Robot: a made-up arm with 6 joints. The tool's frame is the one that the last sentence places.
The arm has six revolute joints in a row. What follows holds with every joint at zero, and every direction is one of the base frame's. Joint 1 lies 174 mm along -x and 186 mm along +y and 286 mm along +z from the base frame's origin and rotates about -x. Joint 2 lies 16 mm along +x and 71 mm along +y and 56 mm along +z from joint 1 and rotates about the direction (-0.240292, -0.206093, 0.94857). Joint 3 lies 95 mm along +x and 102 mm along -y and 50 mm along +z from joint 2 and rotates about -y. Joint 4 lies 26 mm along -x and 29 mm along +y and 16 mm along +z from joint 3 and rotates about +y. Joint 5 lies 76 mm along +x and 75 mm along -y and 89 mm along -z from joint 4 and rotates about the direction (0.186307, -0.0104, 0.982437). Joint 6 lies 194 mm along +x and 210 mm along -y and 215 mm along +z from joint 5 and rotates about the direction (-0.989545, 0.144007, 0.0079). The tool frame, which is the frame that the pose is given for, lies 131 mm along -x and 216 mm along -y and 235 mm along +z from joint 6; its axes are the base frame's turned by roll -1.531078, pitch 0.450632 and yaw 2.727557 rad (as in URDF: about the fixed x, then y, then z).
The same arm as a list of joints. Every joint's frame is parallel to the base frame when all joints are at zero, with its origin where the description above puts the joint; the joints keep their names.
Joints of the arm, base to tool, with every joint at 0 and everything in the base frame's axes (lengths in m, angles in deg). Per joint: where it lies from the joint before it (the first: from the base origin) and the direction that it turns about. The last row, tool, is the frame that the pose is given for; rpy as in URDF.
joint 1: axis -1 0 0 offset -0.174 0.186 0.286
joint 2: axis -0.240292 -0.206093 0.94857 offset 0.016 0.071 0.056
joint 3: axis 0 -1 0 offset 0.095 -0.102 0.05
joint 4: axis 0 1 0 offset -0.026 0.029 0.016
joint 5: axis 0.186307 -0.0104 0.982437 offset 0.076 -0.075 -0.089
joint 6: axis -0.989545 0.144007 0.0079 offset 0.194 -0.21 0.215
tool: offset -0.131 -0.216 0.235 rpy -87.72 25.82 156.28

